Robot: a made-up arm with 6 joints.
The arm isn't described. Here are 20 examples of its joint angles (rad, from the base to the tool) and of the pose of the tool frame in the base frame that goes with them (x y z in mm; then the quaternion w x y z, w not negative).
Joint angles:
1: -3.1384 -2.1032 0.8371 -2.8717 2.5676 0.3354
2: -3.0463 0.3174 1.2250 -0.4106 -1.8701 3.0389
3: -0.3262 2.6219 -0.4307 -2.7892 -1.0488 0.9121
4: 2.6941 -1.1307 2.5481 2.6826 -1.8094 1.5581
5: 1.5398 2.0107 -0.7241 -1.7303 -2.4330 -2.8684
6: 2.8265 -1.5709 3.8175 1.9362 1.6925 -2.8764
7: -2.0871 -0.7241 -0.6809 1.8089 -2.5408 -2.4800
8: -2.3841 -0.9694 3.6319 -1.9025 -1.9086 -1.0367
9: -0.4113 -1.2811 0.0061 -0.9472 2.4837 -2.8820
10: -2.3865 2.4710 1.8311 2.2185 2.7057 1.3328
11: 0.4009 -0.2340 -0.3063 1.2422 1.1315 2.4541
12: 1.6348 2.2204 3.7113 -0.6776 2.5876 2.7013
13: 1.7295 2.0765 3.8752 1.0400 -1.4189 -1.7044
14: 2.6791 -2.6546 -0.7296 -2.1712 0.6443 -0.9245
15: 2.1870 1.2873 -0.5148 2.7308 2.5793 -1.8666
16: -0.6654 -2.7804 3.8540 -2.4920 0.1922 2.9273
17: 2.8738 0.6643 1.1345 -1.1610 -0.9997 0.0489
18: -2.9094 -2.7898 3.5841 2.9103 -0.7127 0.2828
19: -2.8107 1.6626 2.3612 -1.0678 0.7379 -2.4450
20: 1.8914 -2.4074 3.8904 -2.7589 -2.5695 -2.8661
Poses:
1: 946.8 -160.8 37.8 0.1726 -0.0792 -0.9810 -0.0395
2: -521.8 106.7 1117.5 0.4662 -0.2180 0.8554 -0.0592
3: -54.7 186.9 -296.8 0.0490 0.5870 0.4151 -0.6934
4: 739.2 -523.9 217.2 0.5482 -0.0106 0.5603 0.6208
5: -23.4 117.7 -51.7 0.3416 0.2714 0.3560 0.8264
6: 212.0 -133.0 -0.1 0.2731 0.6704 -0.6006 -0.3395
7: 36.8 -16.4 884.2 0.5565 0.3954 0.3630 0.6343
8: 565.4 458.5 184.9 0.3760 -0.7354 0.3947 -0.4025
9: -363.7 50.3 774.5 0.2362 0.2940 0.3108 -0.8725
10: -519.7 -629.9 -407.2 0.5180 -0.8168 -0.2493 -0.0482
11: 284.2 60.9 971.9 0.1559 0.7166 0.6034 0.3131
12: 91.1 648.7 259.1 0.7523 0.3374 0.3382 -0.4537
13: 35.5 322.9 300.8 0.5097 0.7907 0.1851 0.2840
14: 233.9 -224.0 115.8 0.7002 -0.3193 -0.6374 0.0391
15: -459.2 378.7 -20.1 0.6348 0.3027 -0.7084 0.0598
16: 247.2 -21.9 -312.1 0.8937 -0.2208 -0.0126 -0.3904
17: -786.7 286.1 776.8 0.2606 0.1562 -0.4116 -0.8592
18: -155.2 -206.7 -285.5 0.3793 0.0176 -0.9248 0.0240
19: -1015.4 -262.2 328.0 0.4795 -0.0710 -0.8056 0.3406
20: -149.6 -49.9 -296.0 0.1110 0.7248 -0.6360 0.2405
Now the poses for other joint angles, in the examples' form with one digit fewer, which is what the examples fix.
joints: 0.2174 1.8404 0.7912 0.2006 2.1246 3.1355
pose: 862 20 -287 0.059 -0.838 -0.194 -0.506
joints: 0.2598 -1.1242 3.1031 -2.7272 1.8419 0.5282
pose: -837 -62 161 0.215 -0.432 0.204 -0.852
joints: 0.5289 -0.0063 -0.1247 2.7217 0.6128 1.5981
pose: 286 347 878 0.550 0.680 0.481 -0.066
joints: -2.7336 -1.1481 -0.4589 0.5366 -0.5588 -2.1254
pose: 222 255 822 0.113 -0.013 -0.754 -0.647
